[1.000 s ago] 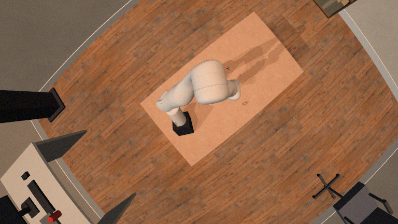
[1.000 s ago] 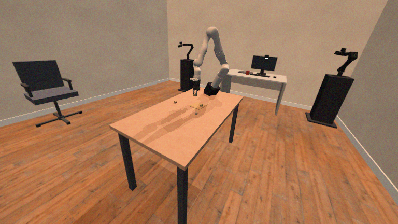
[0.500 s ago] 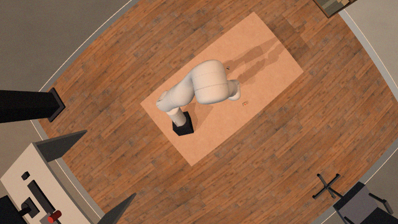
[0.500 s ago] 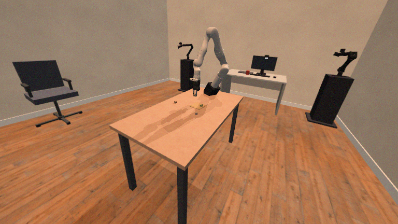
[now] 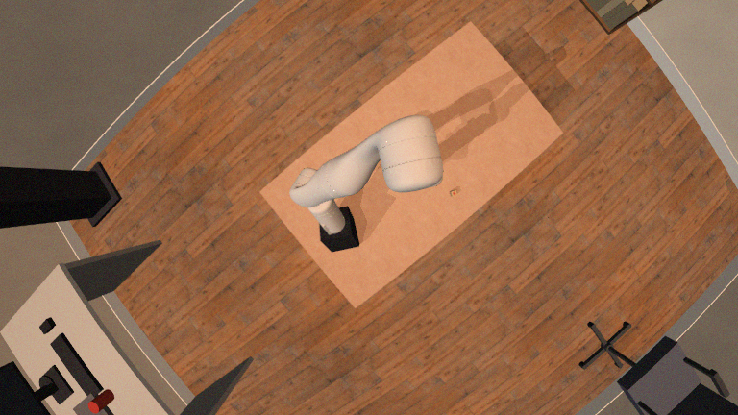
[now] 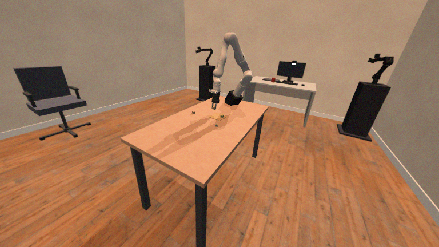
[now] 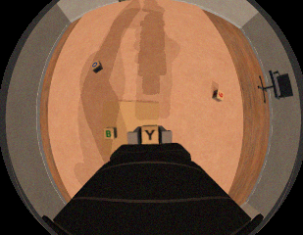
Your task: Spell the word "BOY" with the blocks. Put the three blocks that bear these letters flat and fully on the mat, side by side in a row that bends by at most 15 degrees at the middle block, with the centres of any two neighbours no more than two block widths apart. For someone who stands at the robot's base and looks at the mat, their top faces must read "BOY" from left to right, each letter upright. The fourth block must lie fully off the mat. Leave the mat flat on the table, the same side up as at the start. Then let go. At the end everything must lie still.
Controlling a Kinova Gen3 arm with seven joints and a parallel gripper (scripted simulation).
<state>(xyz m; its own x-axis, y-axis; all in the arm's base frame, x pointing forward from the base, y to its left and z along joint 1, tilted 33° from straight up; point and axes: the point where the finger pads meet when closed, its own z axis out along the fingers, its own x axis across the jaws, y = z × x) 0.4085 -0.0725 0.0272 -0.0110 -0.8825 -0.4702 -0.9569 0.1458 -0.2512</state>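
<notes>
My gripper is now 90 mm above the mat and 50 mm to the right of it.
</notes>
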